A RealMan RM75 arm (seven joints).
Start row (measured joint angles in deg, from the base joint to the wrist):
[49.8 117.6 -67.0 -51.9 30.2 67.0 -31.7]
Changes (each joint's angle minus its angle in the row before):
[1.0 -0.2 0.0 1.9 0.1 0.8 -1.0]
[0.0 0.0 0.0 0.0 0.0 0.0 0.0]
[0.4 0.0 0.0 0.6 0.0 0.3 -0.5]
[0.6 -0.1 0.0 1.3 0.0 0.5 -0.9]
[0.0 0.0 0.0 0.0 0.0 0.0 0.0]
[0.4 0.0 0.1 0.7 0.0 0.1 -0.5]
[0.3 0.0 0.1 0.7 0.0 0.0 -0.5]
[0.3 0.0 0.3 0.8 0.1 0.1 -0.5]
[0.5 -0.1 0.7 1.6 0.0 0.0 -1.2]
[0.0 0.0 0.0 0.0 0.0 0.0 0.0]
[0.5 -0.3 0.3 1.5 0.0 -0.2 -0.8]
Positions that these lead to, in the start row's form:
[50.8 117.4 -67.0 -50.0 30.3 67.8 -32.7]
[50.8 117.4 -67.0 -50.0 30.3 67.8 -32.7]
[51.2 117.4 -67.0 -49.4 30.3 68.1 -33.2]
[51.8 117.3 -67.0 -48.1 30.3 68.6 -34.1]
[51.8 117.3 -67.0 -48.1 30.3 68.6 -34.1]
[52.2 117.3 -66.9 -47.4 30.3 68.7 -34.6]
[52.5 117.3 -66.8 -46.7 30.3 68.7 -35.1]
[52.8 117.3 -66.5 -45.9 30.4 68.8 -35.6]
[53.3 117.2 -65.8 -44.3 30.4 68.8 -36.8]
[53.3 117.2 -65.8 -44.3 30.4 68.8 -36.8]
[53.8 116.9 -65.5 -42.8 30.4 68.6 -37.6]

